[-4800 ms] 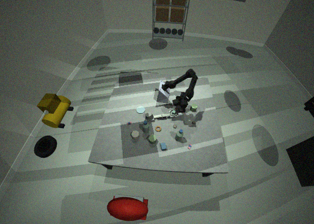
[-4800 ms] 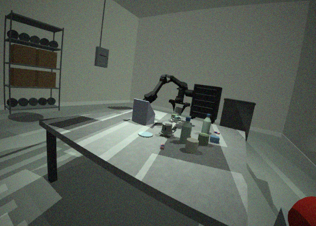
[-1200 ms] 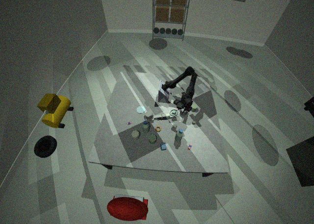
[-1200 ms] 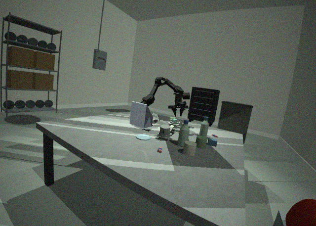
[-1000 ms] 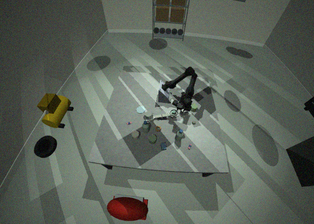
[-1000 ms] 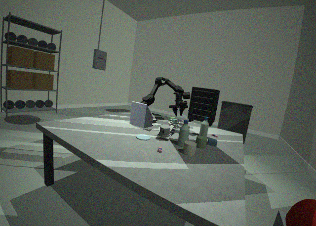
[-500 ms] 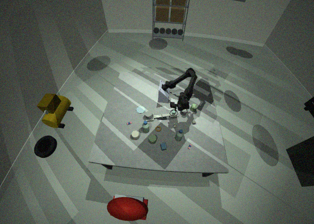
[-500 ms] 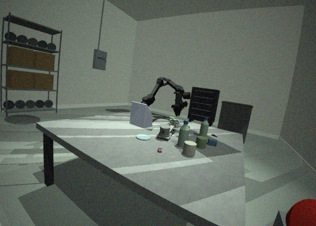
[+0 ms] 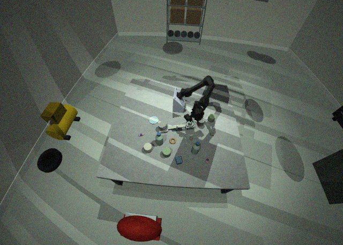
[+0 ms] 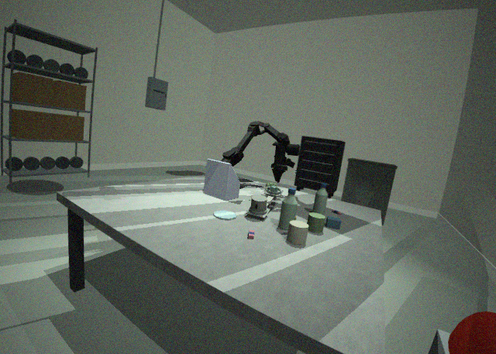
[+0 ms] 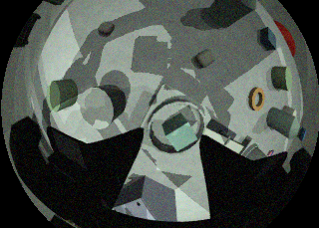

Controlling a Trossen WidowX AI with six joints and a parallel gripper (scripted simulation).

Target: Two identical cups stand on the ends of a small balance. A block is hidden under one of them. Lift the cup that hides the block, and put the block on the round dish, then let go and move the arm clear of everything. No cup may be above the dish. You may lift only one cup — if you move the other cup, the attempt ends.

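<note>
Now: the round pale-blue dish 4 cm behind my gripper tip, 39 cm to the right of it and 12 cm below it. Also, from my gripper tip: blue block: 36 cm ahead, 8 cm to the right, 11 cm below; cream cylinder: 30 cm ahead, 38 cm to the right, 9 cm below.
</note>
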